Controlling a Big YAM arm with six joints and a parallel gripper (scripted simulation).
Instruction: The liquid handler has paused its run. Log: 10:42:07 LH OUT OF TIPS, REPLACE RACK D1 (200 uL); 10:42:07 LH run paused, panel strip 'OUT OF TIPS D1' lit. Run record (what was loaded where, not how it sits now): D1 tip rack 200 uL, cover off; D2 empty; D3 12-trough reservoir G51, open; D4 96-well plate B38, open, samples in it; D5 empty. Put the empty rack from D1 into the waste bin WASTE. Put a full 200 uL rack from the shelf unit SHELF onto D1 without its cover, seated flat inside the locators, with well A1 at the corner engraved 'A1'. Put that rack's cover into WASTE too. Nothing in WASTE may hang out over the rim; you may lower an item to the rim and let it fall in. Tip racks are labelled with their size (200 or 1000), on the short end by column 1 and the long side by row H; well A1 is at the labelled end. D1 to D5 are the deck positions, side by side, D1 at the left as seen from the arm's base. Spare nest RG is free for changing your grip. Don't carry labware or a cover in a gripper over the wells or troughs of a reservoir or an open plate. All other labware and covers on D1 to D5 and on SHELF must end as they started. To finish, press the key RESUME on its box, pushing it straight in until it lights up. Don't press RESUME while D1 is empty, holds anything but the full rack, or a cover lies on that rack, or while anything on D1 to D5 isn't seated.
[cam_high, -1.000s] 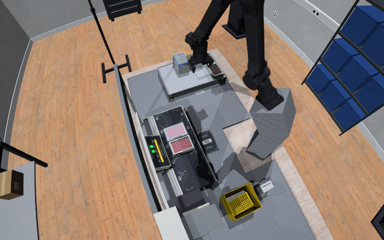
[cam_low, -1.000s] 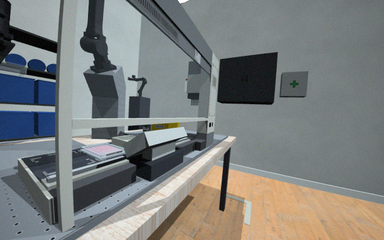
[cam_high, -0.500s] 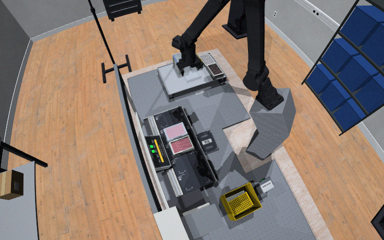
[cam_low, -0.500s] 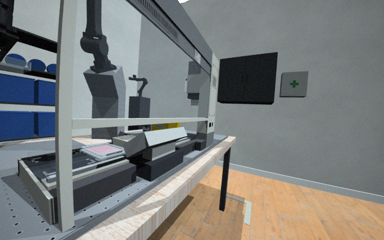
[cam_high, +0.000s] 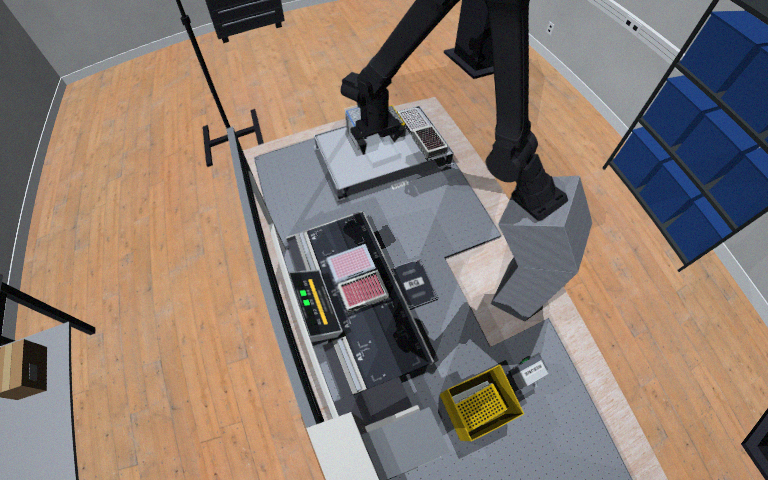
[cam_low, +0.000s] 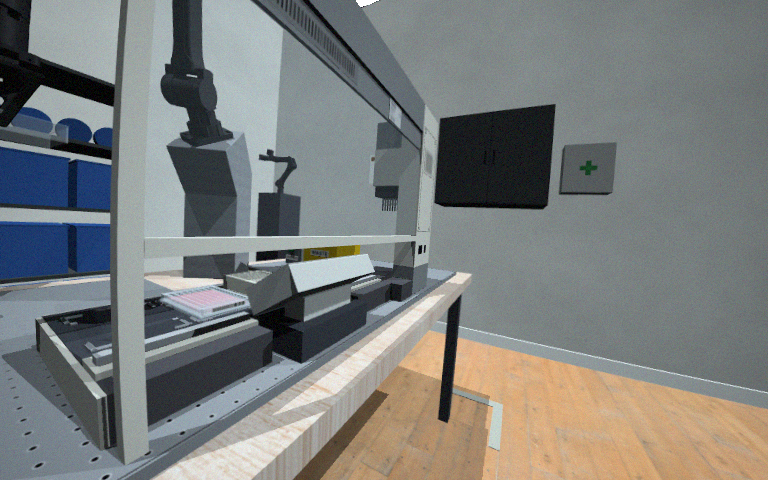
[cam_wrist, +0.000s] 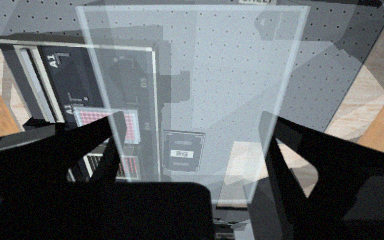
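My hand is 10 mm below the clear tip-rack cover. Round my hand: shelf unit 120 mm behind, 210 mm to the right, 240 mm below; shelf label 110 mm behind, 40 mm to the right, 290 mm below; pink plate 190 mm ahead, 180 mm to the left, 240 mm below.
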